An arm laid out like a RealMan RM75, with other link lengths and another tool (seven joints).
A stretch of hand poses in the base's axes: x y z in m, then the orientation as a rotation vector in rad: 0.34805, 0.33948, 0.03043, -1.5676, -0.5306, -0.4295; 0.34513, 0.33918, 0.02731, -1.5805, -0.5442, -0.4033; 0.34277, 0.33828, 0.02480, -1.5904, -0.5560, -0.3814; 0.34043, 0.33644, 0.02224, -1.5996, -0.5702, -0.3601; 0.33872, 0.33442, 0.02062, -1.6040, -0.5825, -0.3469; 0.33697, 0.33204, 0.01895, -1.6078, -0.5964, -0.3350; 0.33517, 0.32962, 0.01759, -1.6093, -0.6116, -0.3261; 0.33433, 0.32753, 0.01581, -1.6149, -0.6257, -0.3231; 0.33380, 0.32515, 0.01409, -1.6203, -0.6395, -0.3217; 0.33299, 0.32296, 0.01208, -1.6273, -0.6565, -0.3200; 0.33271, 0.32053, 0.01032, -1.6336, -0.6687, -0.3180; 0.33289, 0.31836, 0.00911, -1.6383, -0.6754, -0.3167; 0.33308, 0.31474, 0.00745, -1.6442, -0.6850, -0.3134; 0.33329, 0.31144, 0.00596, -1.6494, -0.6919, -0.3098; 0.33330, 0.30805, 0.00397, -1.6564, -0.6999, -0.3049; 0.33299, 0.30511, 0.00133, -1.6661, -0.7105, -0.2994; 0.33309, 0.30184, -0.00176, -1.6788, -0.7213, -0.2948; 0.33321, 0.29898, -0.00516, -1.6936, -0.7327, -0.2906; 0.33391, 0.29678, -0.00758, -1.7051, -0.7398, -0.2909; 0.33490, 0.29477, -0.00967, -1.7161, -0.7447, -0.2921; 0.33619, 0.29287, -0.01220, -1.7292, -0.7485, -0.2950
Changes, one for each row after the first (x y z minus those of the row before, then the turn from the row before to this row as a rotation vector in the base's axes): -0.00292, -0.00030, -0.00312, -0.0189, 0.0090, 0.0198; -0.00236, -0.00090, -0.00251, -0.0152, 0.0071, 0.0169; -0.00234, -0.00184, -0.00256, -0.0153, 0.0052, 0.0181; -0.00171, -0.00202, -0.00162, -0.0093, 0.0010, 0.0136; -0.00175, -0.00238, -0.00167, -0.0090, -0.0008, 0.0140; -0.00180, -0.00242, -0.00136, -0.0068, -0.0036, 0.0137; -0.00084, -0.00209, -0.00178, -0.0095, -0.0068, 0.0083; -0.00053, -0.00238, -0.00172, -0.0090, -0.0077, 0.0072; -0.00081, -0.00219, -0.00201, -0.0114, -0.0095, 0.0087; -0.00028, -0.00243, -0.00176, -0.0095, -0.0063, 0.0063; 0.00018, -0.00217, -0.00121, -0.0064, -0.0034, 0.0031; 0.00019, -0.00362, -0.00166, -0.0087, -0.0039, 0.0055; 0.00021, -0.00330, -0.00149, -0.0074, -0.0020, 0.0043; 0.00001, -0.00339, -0.00199, -0.0096, -0.0019, 0.0051; -0.00031, -0.00294, -0.00264, -0.0129, -0.0033, 0.0060; 0.00010, -0.00327, -0.00309, -0.0156, -0.0041, 0.0046; 0.00012, -0.00286, -0.00340, -0.0176, -0.0049, 0.0040; 0.00070, -0.00220, -0.00242, -0.0124, -0.0051, 0.0002; 0.00099, -0.00201, -0.00209, -0.0112, -0.0044, -0.0015; 0.00129, -0.00190, -0.00253, -0.0124, -0.0050, -0.0037
